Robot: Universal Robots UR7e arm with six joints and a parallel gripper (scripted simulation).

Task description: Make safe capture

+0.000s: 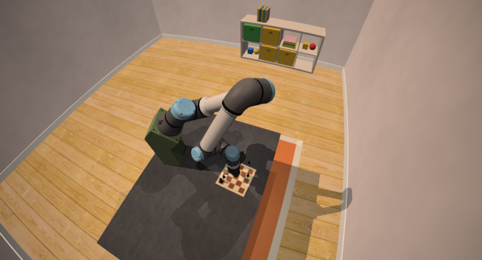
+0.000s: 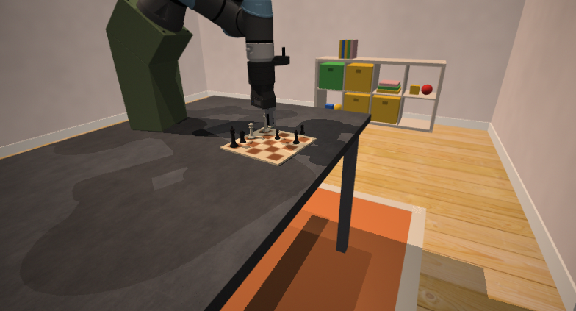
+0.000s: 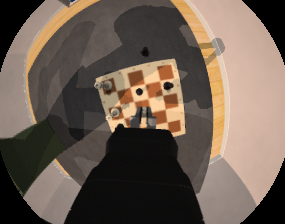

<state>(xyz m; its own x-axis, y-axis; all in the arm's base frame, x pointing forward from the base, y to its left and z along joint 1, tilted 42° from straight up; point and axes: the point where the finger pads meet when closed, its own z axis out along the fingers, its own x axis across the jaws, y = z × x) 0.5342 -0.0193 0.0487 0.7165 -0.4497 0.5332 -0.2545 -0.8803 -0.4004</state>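
Right now my hand is 80 mm above the small chessboard. The rest, counted from my hand: small white pawn 10 mm below.
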